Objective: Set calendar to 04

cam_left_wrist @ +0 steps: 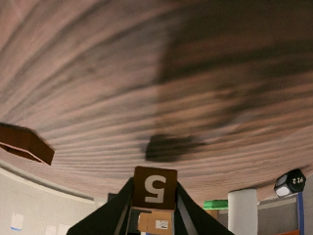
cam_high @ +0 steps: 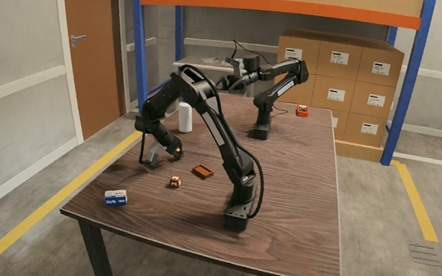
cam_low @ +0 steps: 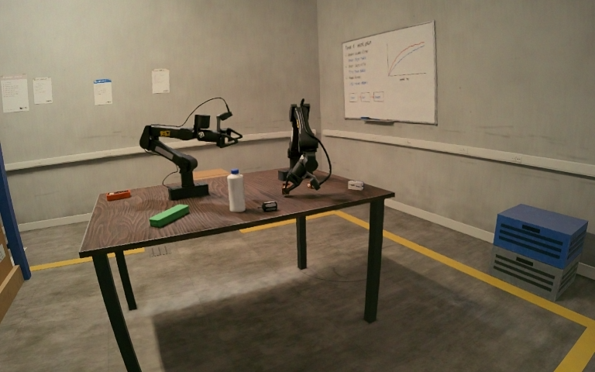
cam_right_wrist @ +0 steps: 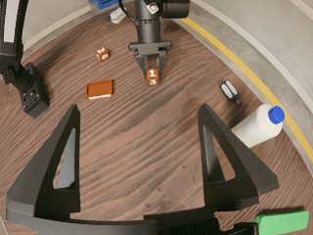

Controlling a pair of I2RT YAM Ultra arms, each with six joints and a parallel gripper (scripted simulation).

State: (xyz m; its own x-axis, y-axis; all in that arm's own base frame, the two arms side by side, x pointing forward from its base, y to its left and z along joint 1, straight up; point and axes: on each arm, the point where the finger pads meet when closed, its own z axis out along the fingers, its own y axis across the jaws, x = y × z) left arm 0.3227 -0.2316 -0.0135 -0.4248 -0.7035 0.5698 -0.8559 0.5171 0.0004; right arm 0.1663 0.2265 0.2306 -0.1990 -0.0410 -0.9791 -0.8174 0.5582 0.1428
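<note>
Right now my left hand is 13 cm past the brown calendar tray, 7 cm to the right of it and 2 cm above it. The rest, counted from my left hand: black item 17 cm to the right, 14 cm ahead, 1 cm below.
</note>
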